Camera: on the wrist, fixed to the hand. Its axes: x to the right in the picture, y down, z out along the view.
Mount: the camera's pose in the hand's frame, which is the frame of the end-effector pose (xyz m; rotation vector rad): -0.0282 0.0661 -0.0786 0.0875 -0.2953 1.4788
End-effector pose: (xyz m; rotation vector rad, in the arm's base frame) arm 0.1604 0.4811 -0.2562 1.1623 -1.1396 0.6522
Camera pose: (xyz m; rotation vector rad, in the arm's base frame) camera 0.1204 0.5798 -0.2568 0.2800 -2.1961 1.6582
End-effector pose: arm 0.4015 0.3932 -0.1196 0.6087 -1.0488 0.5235
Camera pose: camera 0.3961 0.4916 -0.1601 -0.1490 -1.6710 1.7960
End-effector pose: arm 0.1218 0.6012 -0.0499 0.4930 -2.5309 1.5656
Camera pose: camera 0.1209 0.7040 -0.0778 0.9303 1.7713 -1.0785
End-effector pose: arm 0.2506 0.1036 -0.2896 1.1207 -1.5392 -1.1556
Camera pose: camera 0.3225 0.1274 -0.2148 -0.3154 -1.9841 -0.1875
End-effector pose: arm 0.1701 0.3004 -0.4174 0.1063 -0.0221 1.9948
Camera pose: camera 0.1164 0.2525 -0.4959 -0.4550 0.2156 -2.7493
